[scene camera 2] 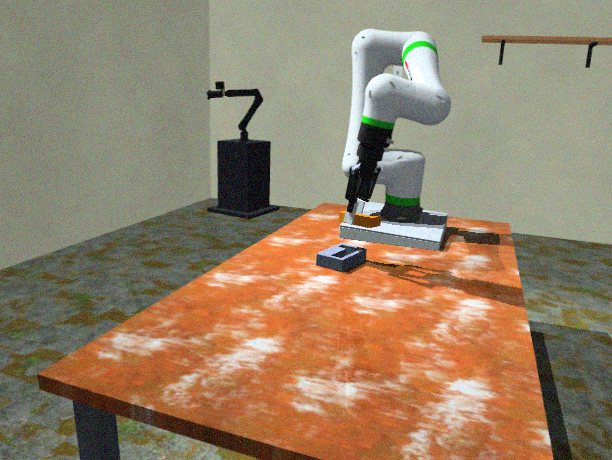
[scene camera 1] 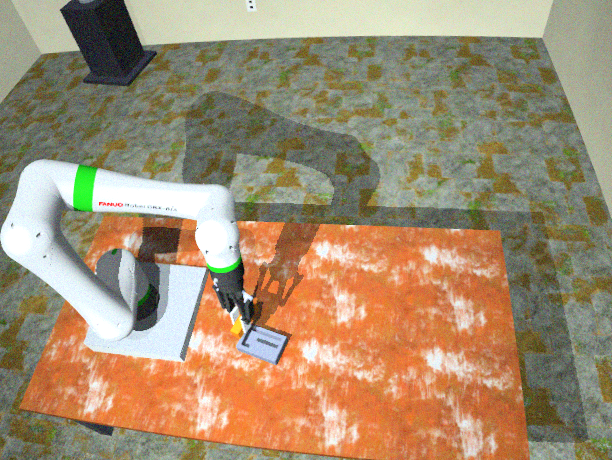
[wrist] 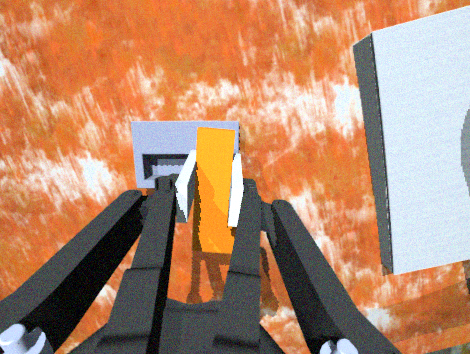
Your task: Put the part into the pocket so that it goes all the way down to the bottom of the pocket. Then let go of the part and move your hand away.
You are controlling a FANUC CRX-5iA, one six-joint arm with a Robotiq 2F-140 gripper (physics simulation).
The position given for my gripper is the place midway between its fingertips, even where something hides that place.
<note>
My gripper (scene camera 2: pixel 351 222) holds an orange part (wrist: pixel 214 155); nothing else touches it. I also see a grey pocket block (scene camera 1: pixel 258 342).
My gripper is seen too in scene camera 1 (scene camera 1: pixel 242 326) and in the wrist view (wrist: pixel 215 166). The grey pocket block also shows in the wrist view (wrist: pixel 160 148).
</note>
